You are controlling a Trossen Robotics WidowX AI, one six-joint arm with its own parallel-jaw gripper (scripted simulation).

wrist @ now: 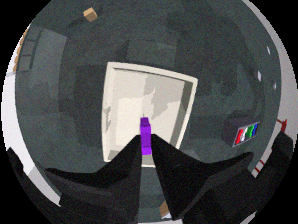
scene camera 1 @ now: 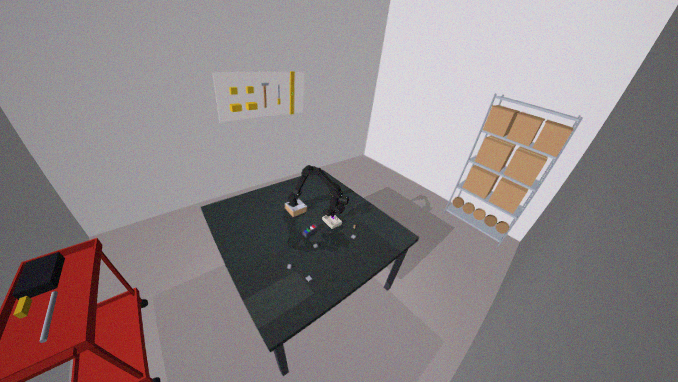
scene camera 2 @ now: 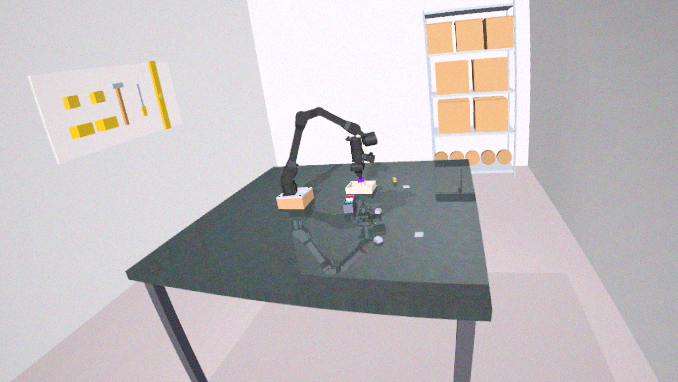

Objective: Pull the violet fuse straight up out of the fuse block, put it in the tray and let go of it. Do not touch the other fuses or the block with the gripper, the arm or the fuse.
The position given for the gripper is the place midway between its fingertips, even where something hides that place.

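The gripper (wrist: 145,138) holds a violet fuse, and the scene has a tray (wrist: 131,91) as well.
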